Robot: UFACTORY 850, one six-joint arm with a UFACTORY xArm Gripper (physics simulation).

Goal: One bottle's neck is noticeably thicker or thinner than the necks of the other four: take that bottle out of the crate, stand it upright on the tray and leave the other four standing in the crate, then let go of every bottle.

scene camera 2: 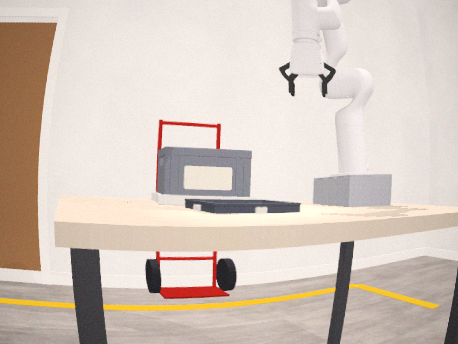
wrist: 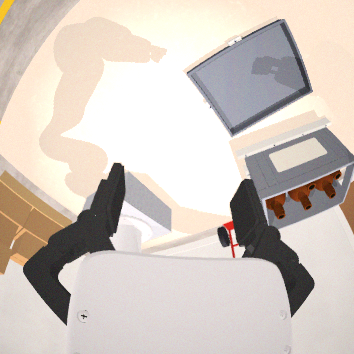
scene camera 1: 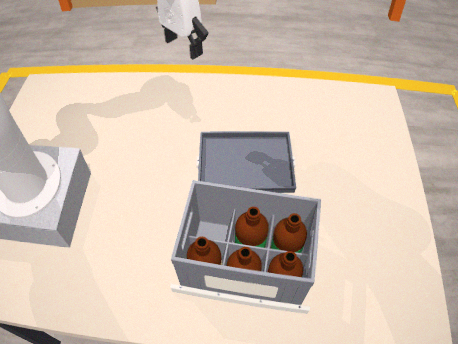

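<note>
The grey crate (scene camera 1: 189, 274) (scene camera 2: 172, 175) (wrist: 260, 172) stands upright, with brown bottles upright in its compartments. In scene camera 1, the back row holds a middle bottle (scene camera 1: 252, 229) and a right bottle (scene camera 1: 290, 236); the back left compartment is empty. The front row holds a left bottle (scene camera 1: 203, 254), a middle bottle (scene camera 1: 244, 261) and a right bottle (scene camera 1: 286, 266). Neck differences are too small to tell. The dark grey tray (scene camera 1: 230, 160) (scene camera 2: 245, 206) (wrist: 250, 90) lies empty beside the crate. My gripper (scene camera 1: 183, 46) (scene camera 2: 308, 94) (wrist: 182, 184) is open and empty, high above and away from both.
The robot's grey base block (scene camera 1: 75, 200) (scene camera 2: 370, 190) (wrist: 155, 200) stands at the left of scene camera 1. A pale strip (scene camera 1: 240, 299) runs along the crate's outer foot. A red hand truck (scene camera 2: 190, 123) stands behind the table. Cardboard boxes (wrist: 45, 220) show in the wrist view.
</note>
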